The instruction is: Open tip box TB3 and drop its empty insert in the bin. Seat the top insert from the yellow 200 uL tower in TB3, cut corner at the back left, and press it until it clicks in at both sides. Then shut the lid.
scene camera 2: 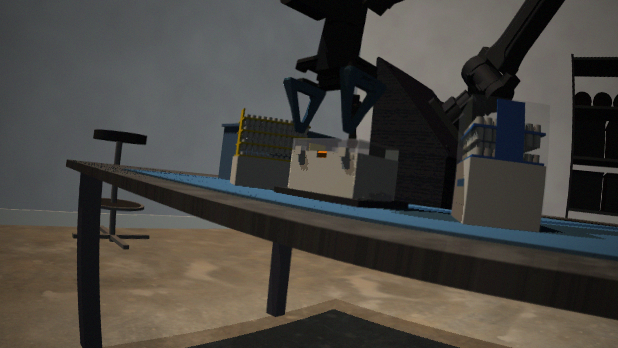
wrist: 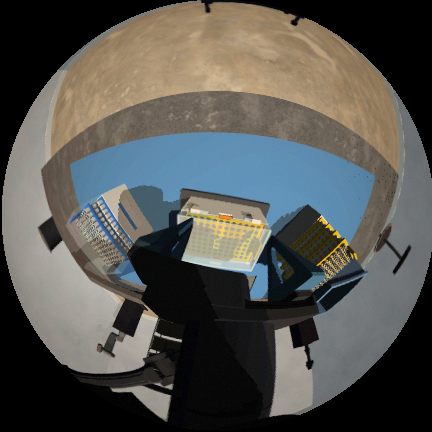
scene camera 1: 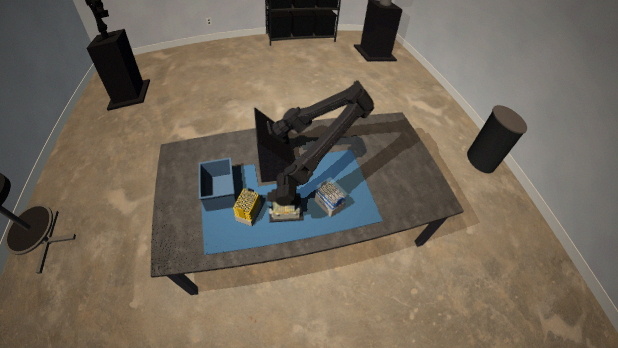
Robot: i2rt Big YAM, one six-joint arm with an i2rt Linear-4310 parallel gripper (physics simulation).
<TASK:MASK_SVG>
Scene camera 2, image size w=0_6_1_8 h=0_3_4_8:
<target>gripper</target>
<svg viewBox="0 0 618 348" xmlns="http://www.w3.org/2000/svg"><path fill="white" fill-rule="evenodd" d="M356 26L347 29L344 22L333 22L333 25L325 23L317 55L297 60L295 69L306 73L307 70L316 73L316 80L319 81L318 84L305 78L284 78L283 84L290 104L296 132L303 134L323 101L326 91L341 90L343 132L353 134L367 112L386 91L387 86L377 79L378 68L359 57L363 33L359 33L360 29ZM297 91L308 95L310 98L302 122L300 120ZM357 87L366 92L366 97L351 120L354 89Z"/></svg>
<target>blue tip tower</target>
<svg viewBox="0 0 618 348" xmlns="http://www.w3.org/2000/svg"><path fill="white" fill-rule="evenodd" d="M472 94L459 116L457 160L450 215L465 225L540 232L548 168L550 105Z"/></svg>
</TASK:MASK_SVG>
